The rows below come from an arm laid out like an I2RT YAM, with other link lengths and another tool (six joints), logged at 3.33 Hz.
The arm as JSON. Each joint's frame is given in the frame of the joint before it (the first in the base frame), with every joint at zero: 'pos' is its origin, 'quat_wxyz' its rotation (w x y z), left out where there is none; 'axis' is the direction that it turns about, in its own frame. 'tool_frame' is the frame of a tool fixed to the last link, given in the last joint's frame.
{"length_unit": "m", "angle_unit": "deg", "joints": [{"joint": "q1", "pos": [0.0, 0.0, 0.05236], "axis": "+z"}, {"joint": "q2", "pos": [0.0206, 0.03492, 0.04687], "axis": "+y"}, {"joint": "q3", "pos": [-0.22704, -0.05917, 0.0], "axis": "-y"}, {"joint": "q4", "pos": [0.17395, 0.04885, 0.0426], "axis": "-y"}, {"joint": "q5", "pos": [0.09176, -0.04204, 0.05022], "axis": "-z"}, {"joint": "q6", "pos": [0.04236, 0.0, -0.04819], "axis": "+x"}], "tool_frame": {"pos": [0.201, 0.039, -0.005], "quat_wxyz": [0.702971, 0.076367, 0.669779, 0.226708]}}
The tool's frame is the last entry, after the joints.
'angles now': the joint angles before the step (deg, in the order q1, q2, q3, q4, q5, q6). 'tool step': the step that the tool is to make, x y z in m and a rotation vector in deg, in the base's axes. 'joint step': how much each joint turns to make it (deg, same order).
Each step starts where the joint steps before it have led.
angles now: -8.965, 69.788, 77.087, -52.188, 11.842, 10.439
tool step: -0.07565, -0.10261, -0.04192, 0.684, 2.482, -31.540
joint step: -9.271, -2.999, -10.021, -1.516, 14.627, 17.849
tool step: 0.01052, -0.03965, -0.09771, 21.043, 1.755, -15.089
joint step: -16.568, 25.120, 3.928, 7.560, -16.265, 8.187
